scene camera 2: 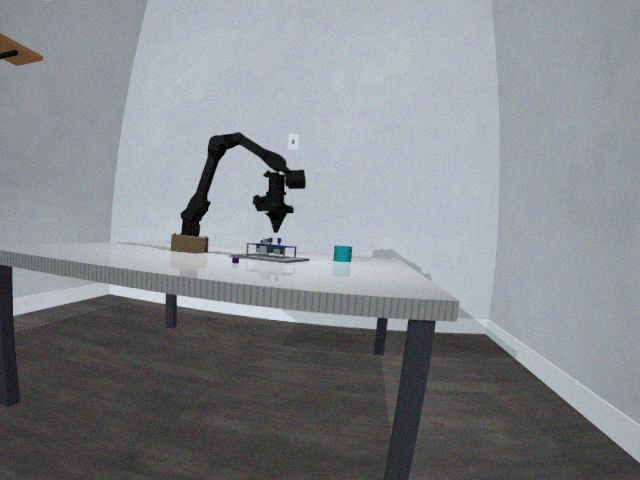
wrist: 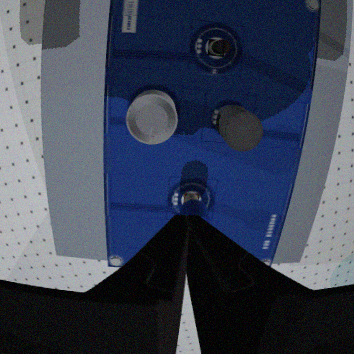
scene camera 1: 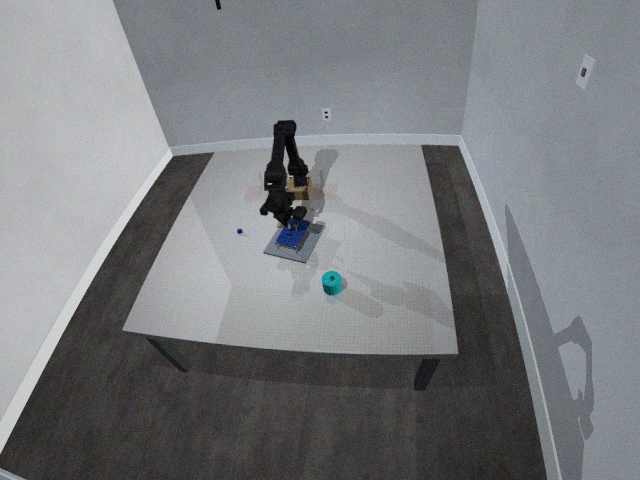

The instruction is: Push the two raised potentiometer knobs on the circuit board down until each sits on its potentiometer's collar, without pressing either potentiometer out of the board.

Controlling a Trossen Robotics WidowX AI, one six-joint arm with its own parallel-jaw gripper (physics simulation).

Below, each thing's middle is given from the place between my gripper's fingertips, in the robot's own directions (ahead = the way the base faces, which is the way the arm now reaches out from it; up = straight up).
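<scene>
My hand: 30 mm to the right of the potentiometer knob (wrist: 242,130), 20 mm past it, 30 mm above it.
</scene>
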